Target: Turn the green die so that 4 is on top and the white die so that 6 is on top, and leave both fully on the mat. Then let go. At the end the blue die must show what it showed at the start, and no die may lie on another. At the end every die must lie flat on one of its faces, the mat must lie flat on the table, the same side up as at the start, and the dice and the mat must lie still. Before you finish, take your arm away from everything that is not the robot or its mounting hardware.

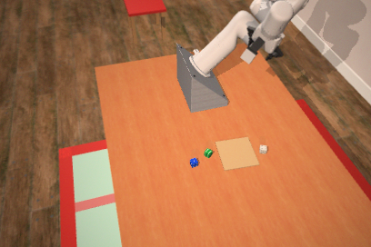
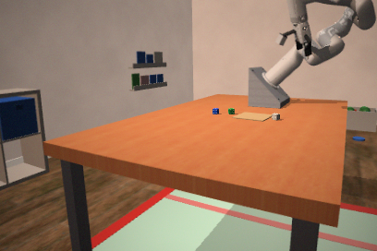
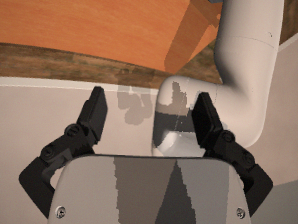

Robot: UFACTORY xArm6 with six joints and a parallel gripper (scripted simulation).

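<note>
Now: the blue die 210 mm ahead of my hand, 380 mm to the right of it and 280 mm below it. Also, from my hand: tan mat 230 mm ahead, 200 mm to the right, 290 mm below; green die 190 mm ahead, 310 mm to the right, 280 mm below; white die 260 mm ahead, 100 mm to the right, 280 mm below.
</note>
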